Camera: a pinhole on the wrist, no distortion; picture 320 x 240 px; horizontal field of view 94.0 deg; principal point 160.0 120.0 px. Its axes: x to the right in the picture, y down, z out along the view. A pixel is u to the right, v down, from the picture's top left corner.
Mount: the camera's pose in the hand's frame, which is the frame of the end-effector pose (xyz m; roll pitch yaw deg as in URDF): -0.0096 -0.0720 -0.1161 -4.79 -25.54 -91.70
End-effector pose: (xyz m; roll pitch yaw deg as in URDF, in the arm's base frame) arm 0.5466 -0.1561 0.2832 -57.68 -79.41 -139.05
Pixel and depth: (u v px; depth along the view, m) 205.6 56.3 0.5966
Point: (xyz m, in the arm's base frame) 1.0588 -0.3162 0.1217
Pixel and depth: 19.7 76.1 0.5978
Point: 0.5506 -0.8645 0.0830
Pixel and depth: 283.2 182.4 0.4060
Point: 0.9410 -0.0896 0.5398
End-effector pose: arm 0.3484 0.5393 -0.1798 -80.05 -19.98 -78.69
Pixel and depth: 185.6 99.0 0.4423
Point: 0.6594 0.6324 -0.1872
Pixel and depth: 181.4 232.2 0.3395
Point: 0.5843 0.3294 -0.0660
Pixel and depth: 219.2 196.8 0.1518
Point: 0.3863 0.4944 -0.0838
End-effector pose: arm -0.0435 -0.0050 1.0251 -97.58 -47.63 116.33
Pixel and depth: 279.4 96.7 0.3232
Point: -0.2690 -0.2459 1.0825
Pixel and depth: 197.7 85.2 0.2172
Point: -0.1255 -0.0853 1.0026
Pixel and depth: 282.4 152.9 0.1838
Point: -0.1330 -0.1118 1.1363
